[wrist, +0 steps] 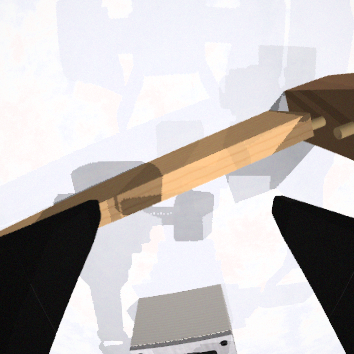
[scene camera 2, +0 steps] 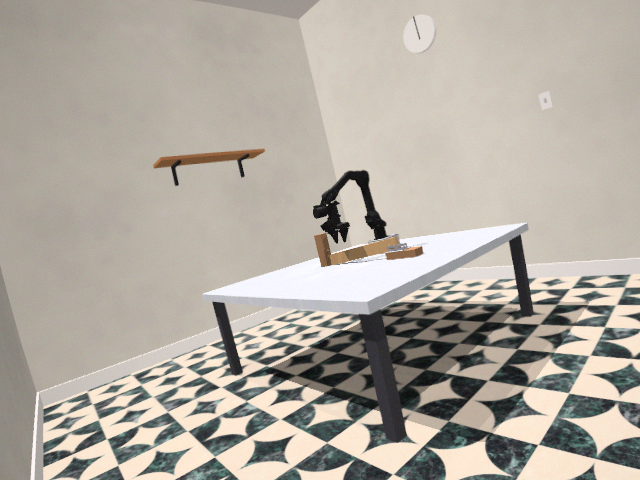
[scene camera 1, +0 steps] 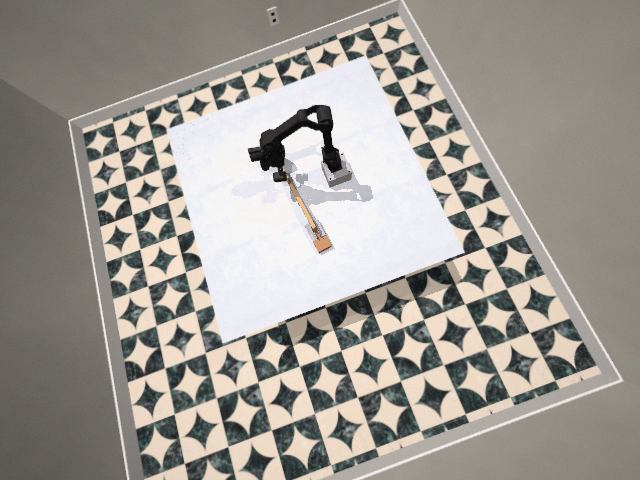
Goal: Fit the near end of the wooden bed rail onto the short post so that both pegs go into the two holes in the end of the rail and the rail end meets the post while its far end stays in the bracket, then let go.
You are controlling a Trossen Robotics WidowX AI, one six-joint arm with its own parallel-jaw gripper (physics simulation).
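Frame: origin at the arm's base, x ahead, y right, z down, level; metres.
Where they show: gripper, fingertip midpoint: (wrist: 187, 206) (scene camera 2: 340, 242) (scene camera 1: 283, 171); arm's base, origin of the base link: (scene camera 2: 381, 238) (scene camera 1: 334, 165).
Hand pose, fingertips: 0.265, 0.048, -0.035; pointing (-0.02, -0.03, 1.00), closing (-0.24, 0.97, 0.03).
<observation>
Things, the pixels of their top centre, and the offset from my fingertips, as dx, dy, dz. "pt": a spot on its surface instead. Level surfaces: height alone.
- grey bracket, middle of its top: (scene camera 2: 396, 244) (scene camera 1: 314, 228) -0.053, -0.330, +0.050
- brown post, surface spot: (wrist: 327, 100) pt +0.027, +0.113, +0.052
- orange-brown wooden block, middle of its top: (scene camera 2: 403, 249) (scene camera 1: 317, 235) -0.057, -0.360, +0.079
- white table, its level: dz +0.114
The wooden rail (scene camera 1: 305, 209) (scene camera 2: 356, 252) (wrist: 215, 160) runs from the short post to the grey bracket (scene camera 2: 397, 248). Its far end is at the bracket, though the exact seating is too small to tell. The brown post (scene camera 2: 321, 250) (wrist: 327, 100) stands upright; the arm mostly hides it in scene camera 1. In the wrist view the near rail end lies close to the post, with a gap, and two pegs (wrist: 318, 123) (wrist: 344, 131) show there. The rail's end holes are hidden. My gripper (scene camera 2: 341, 241) (wrist: 187, 206) is open and empty above the rail, near the post, its fingers not straddling the rail.
An orange-brown wooden block (scene camera 1: 322, 244) (scene camera 2: 404, 253) lies at the bracket end. The arm's grey base (scene camera 1: 338, 176) (wrist: 182, 317) stands beside the rail on the white table (scene camera 1: 258, 289) (scene camera 2: 310, 289). A wall shelf (scene camera 2: 209, 157) hangs well beyond the table.
</observation>
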